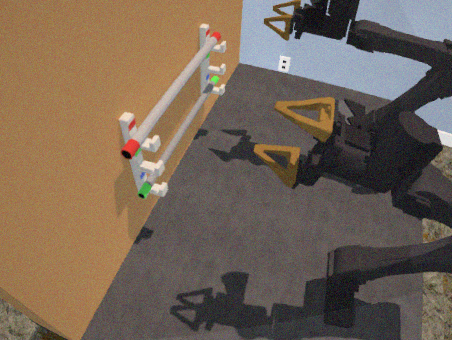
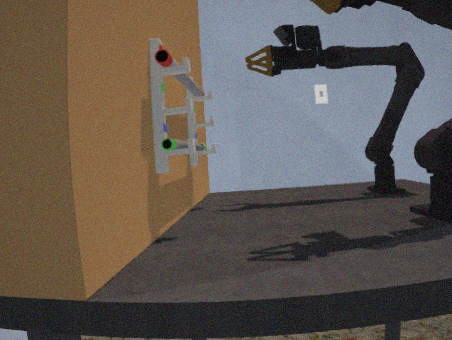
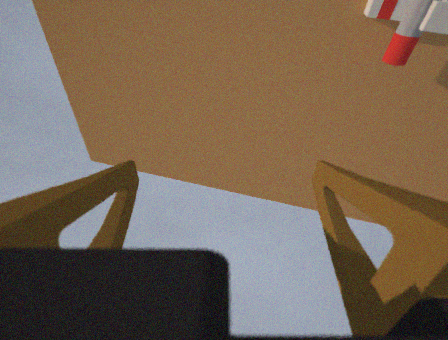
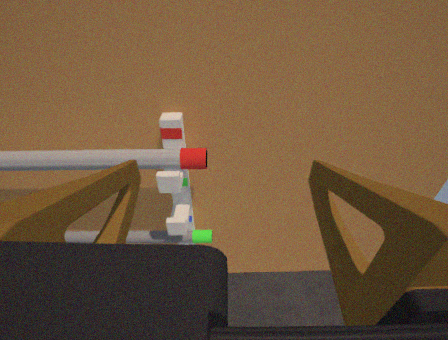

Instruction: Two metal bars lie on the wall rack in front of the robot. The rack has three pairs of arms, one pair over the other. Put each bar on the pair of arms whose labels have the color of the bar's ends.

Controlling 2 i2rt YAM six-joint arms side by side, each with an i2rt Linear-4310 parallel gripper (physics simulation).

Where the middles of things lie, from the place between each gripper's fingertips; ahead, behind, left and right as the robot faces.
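Relative to my right hand: red-ended bar [image 1: 132,146], 12 cm ahead, 28 cm to the left, 9 cm below; green-ended bar [image 1: 167,153], 13 cm ahead, 27 cm to the left, 24 cm below.
Relative to my left hand: red-ended bar, 24 cm to the right, 27 cm ahead, 15 cm below; green-ended bar, 25 cm to the right, 27 cm ahead, 30 cm below.
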